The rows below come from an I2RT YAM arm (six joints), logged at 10 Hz.
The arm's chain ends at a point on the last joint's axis. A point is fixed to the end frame.
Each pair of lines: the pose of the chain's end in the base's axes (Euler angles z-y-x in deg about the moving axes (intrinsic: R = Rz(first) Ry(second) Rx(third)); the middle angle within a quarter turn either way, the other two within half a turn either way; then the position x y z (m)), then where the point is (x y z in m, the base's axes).
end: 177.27, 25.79, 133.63, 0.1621, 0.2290, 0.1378
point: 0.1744 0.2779 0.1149
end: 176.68, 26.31, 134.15, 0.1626, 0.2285, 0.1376
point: 0.1758 0.2770 0.1144
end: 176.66, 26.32, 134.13, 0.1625, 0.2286, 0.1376
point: 0.1757 0.2771 0.1144
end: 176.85, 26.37, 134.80, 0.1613, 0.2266, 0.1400
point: 0.1746 0.2748 0.1163
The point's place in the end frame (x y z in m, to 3 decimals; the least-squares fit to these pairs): 0.001 0.016 0.053
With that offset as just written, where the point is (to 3 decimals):
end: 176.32, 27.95, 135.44, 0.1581, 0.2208, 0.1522
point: 0.173 0.269 0.128
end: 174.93, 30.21, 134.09, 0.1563, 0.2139, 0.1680
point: 0.173 0.262 0.146
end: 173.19, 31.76, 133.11, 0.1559, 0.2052, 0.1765
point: 0.174 0.253 0.155
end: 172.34, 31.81, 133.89, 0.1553, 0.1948, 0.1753
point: 0.174 0.242 0.153
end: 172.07, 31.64, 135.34, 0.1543, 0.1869, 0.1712
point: 0.174 0.233 0.148
